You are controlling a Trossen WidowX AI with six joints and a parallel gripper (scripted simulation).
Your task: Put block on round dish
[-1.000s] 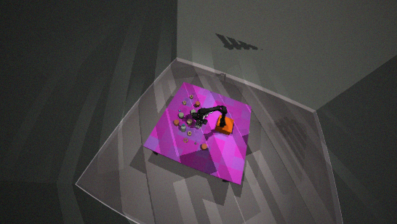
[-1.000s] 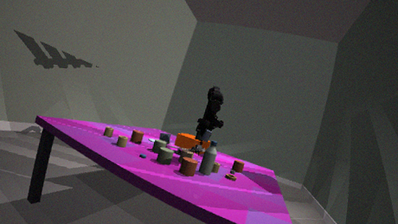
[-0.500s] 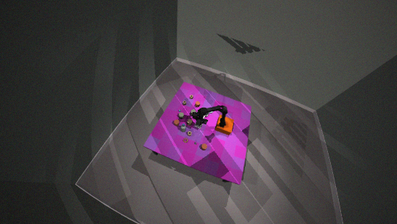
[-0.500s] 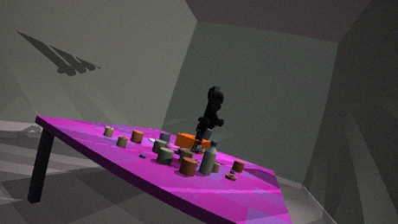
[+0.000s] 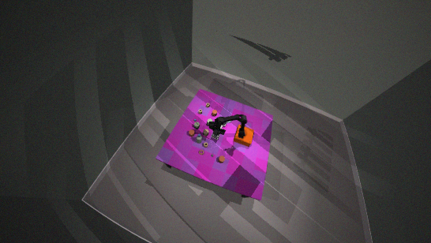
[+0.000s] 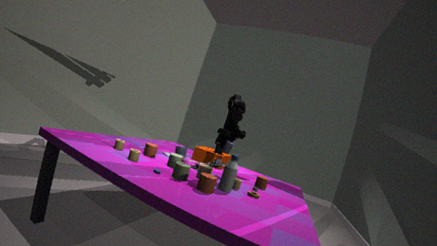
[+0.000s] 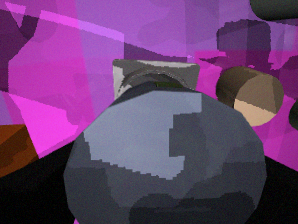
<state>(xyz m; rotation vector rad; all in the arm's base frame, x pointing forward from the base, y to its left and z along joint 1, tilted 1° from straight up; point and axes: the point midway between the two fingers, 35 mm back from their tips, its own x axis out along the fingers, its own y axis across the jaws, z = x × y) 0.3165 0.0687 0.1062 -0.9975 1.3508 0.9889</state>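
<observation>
Right now my gripper tip is 2 cm to the right of the blue-grey cup, 1 cm below it and 1 cm short of it. Also, from my gripper tip: grey block 8 cm below, 1 cm to the right; then grey bottle 19 cm ahead, 8 cm to the left, 6 cm below.
</observation>
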